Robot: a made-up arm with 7 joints. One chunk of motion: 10 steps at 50 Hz.
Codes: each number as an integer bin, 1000 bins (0 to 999) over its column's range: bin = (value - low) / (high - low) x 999, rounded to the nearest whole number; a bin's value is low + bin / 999 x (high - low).
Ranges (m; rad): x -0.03..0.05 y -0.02..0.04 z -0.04..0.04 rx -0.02..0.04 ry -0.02..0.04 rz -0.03..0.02
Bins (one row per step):
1: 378 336 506 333 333 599
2: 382 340 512 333 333 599
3: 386 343 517 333 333 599
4: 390 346 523 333 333 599
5: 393 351 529 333 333 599
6: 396 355 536 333 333 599
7: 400 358 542 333 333 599
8: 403 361 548 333 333 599
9: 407 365 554 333 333 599
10: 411 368 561 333 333 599
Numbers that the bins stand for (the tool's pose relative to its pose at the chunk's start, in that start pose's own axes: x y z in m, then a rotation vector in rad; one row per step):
1: 0.0003 0.0002 0.0005 0.0000 0.0000 0.0000
2: 0.0006 0.0004 0.0010 0.0000 0.0000 0.0000
3: 0.0009 0.0006 0.0014 0.0000 0.0000 0.0000
4: 0.0012 0.0008 0.0019 0.0000 0.0000 0.0000
5: 0.0015 0.0011 0.0024 0.0000 0.0000 0.0000
6: 0.0017 0.0013 0.0029 0.0000 0.0000 0.0000
7: 0.0020 0.0015 0.0034 0.0000 0.0000 0.0000
8: 0.0023 0.0017 0.0039 0.0000 0.0000 0.0000
9: 0.0026 0.0019 0.0044 0.0000 0.0000 0.0000
10: 0.0029 0.0021 0.0049 0.0000 0.0000 0.0000

